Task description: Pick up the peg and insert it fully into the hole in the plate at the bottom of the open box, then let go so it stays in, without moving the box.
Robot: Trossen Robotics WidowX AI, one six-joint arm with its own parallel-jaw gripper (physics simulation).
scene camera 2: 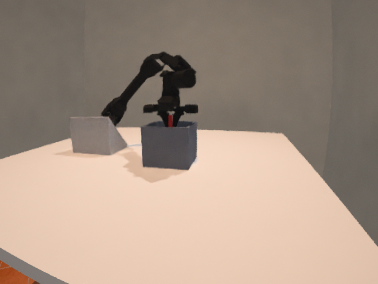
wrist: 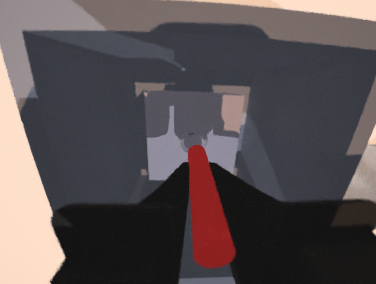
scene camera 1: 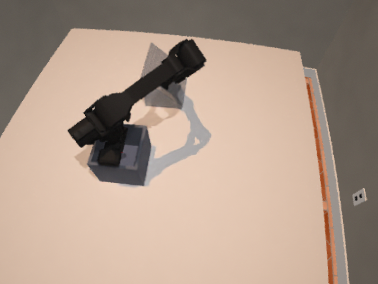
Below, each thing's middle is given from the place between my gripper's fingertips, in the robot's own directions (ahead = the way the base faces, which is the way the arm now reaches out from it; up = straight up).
Labels:
My hand is 40 mm above the dark blue-grey box (scene camera 2: 163,147). The rest, counted from my hand: red peg (wrist: 213,247): 20 mm above; pale plate (wrist: 215,118): 70 mm below.

